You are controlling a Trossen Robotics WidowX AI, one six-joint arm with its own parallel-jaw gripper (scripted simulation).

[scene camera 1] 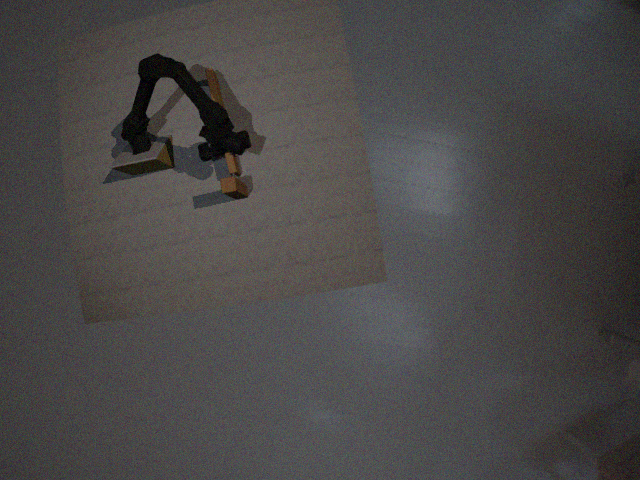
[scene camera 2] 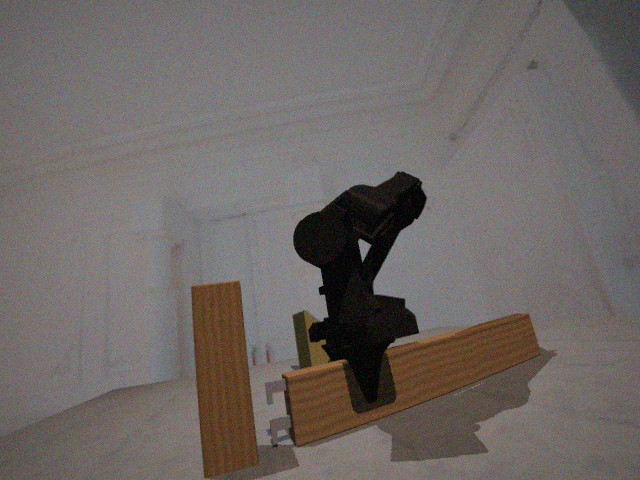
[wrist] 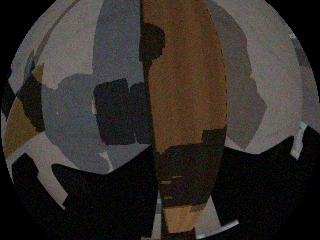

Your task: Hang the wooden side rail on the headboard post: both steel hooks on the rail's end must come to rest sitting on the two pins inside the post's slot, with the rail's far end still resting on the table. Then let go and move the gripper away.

Labels:
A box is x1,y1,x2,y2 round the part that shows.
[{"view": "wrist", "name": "my gripper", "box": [11,125,319,239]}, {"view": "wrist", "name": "wooden side rail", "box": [139,0,227,232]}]

